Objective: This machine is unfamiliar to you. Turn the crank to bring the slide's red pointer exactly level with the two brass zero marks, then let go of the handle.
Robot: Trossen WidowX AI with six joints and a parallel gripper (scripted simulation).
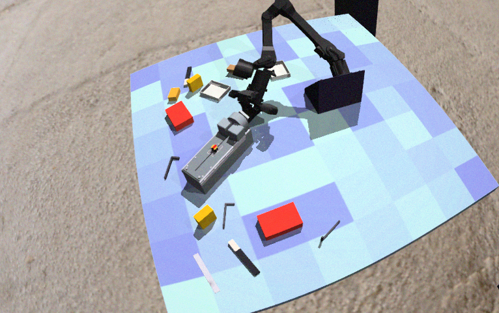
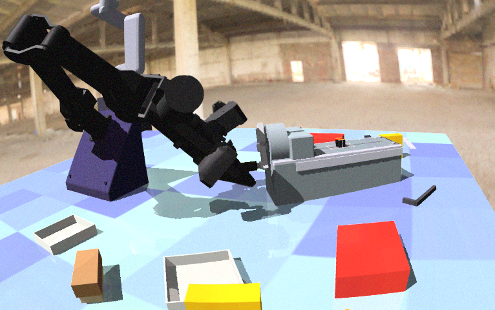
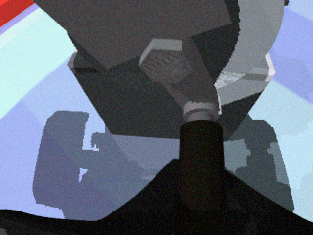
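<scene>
Right now the dark crank handle is 30 mm above my gripper tip, 10 mm to the right of it and 10 mm behind it. Round my gripper tip: red pointer: 130 mm ahead, 90 mm to the left, 50 mm above; then tan block: 330 mm to the right, 80 mm behind, 20 mm below.
</scene>
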